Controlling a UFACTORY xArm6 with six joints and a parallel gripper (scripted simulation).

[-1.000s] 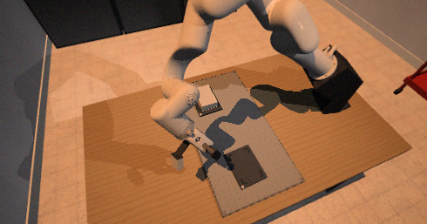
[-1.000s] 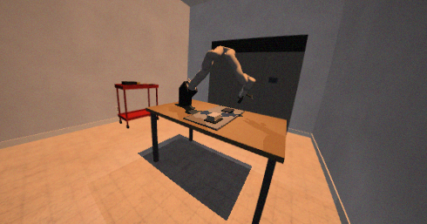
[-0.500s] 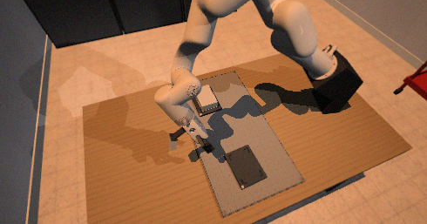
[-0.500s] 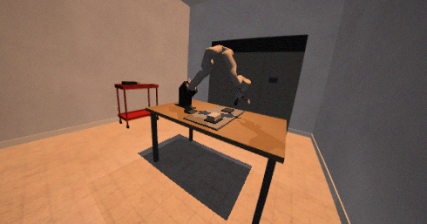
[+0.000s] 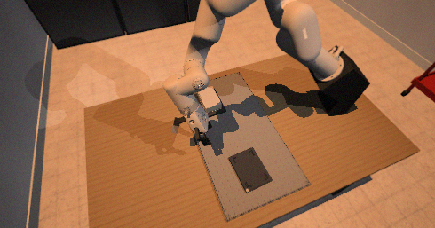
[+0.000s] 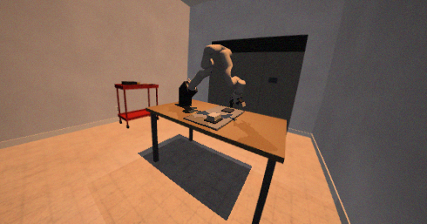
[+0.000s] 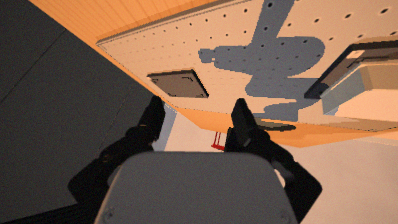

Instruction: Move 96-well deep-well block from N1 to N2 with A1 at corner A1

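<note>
The white deep-well block is 19 cm to the right of my hand, 18 cm behind it and 9 cm below it.
</note>
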